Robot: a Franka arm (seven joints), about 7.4 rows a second.
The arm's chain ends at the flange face. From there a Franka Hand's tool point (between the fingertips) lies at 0.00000 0.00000 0.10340 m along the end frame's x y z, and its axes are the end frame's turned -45 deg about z.
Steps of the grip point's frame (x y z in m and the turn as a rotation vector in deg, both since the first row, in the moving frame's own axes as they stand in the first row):
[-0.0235 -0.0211 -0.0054 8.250 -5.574 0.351]
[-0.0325 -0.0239 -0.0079 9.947 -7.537 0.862]
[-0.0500 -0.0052 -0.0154 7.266 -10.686 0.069]
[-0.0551 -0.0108 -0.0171 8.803 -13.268 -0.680]
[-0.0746 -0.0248 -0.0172 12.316 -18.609 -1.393]
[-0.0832 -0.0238 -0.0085 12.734 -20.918 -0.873]
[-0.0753 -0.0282 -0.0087 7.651 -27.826 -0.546]
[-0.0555 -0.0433 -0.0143 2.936 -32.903 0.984]
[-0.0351 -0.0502 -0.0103 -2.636 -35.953 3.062]
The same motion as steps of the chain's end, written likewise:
[-0.0140 0.0051 -0.0038 1.892 -9.775 0.351]
[-0.0178 0.0093 -0.0055 1.704 -12.363 0.862]
[-0.0163 0.0274 -0.0128 -2.418 -12.694 0.069]
[-0.0188 0.0255 -0.0131 -3.157 -15.607 -0.680]
[-0.0319 0.0269 -0.0095 -4.450 -21.867 -1.393]
[-0.0341 0.0316 0.0008 -5.787 -23.796 -0.873]
[-0.0299 0.0084 0.0041 -14.266 -25.086 -0.546]
[-0.0263 -0.0271 0.0024 -21.190 -25.342 0.984]
[-0.0193 -0.0556 0.0095 -27.287 -23.559 3.062]

